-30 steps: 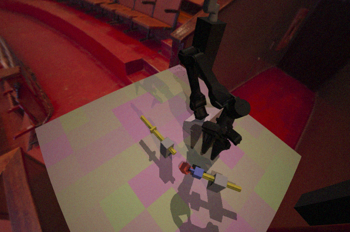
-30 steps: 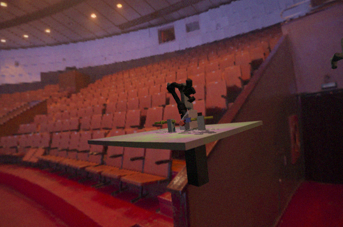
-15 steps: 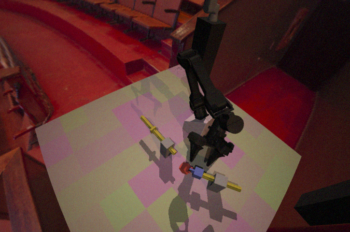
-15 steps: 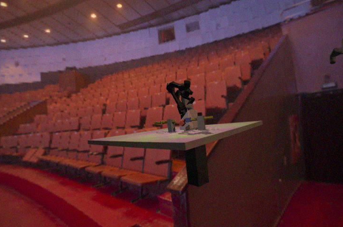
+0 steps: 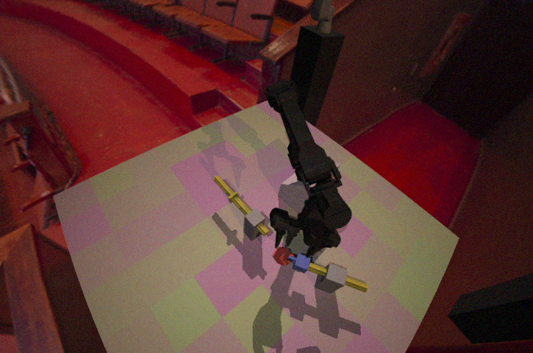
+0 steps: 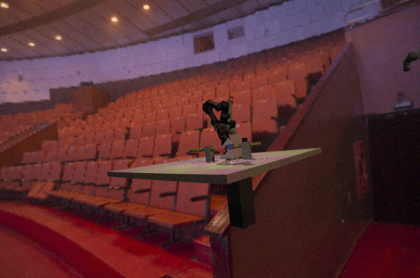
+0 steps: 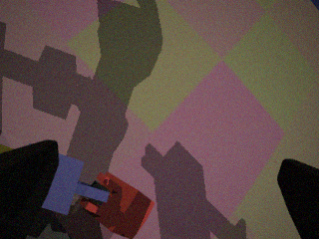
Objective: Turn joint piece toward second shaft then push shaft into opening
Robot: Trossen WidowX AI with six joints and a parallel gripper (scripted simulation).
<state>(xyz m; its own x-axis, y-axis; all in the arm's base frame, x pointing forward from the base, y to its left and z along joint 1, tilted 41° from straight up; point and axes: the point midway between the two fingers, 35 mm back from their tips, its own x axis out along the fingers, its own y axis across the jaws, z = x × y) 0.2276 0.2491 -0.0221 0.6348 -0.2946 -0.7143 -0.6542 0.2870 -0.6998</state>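
The red square joint piece is 20 mm behind my gripper tip, 30 mm to the right of it and 140 mm below it.
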